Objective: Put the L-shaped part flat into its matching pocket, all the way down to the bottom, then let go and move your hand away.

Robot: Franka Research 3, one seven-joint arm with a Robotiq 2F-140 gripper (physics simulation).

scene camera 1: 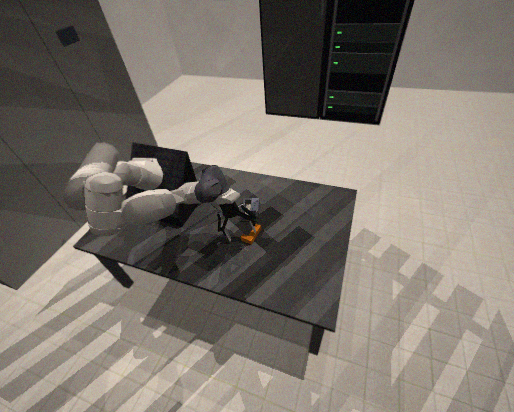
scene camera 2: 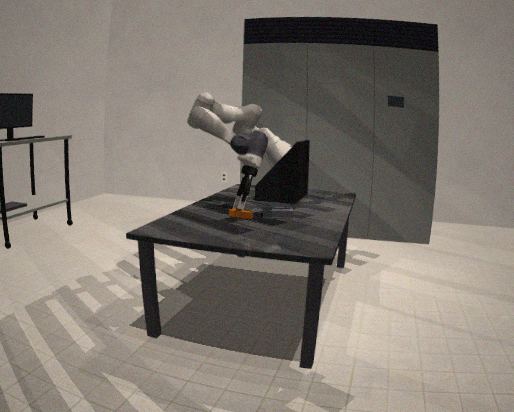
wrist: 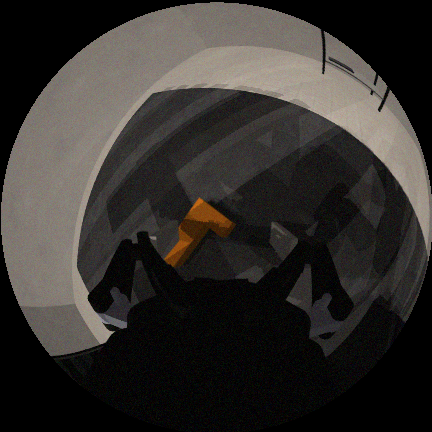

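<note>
The orange L-shaped part (scene camera 1: pixel 250 236) (scene camera 2: pixel 241 214) (wrist: pixel 200 217) lies on the dark table, outside the pocket block. My gripper (scene camera 1: pixel 241 235) (scene camera 2: pixel 239 206) (wrist: pixel 224 231) is open, low over the table, with its fingers spread wide. In the wrist view the part shows between the two fingers, nearer the left one, with one leg running toward that finger. No grip on it shows. A small grey block (scene camera 1: pixel 254 203), which seems to be the one with the pocket, sits behind the gripper in scene camera 1, partly hidden by it. Its pocket cannot be made out.
The table (scene camera 1: pixel 320 240) (scene camera 2: pixel 185 232) carries the arm and a black wedge-shaped block (scene camera 1: pixel 165 162) (scene camera 2: pixel 292 175) near the arm's base. A server rack (scene camera 1: pixel 292 60) stands on the floor beyond the table. A cart with a monitor (scene camera 2: pixel 17 112) stands to the left in scene camera 2.
</note>
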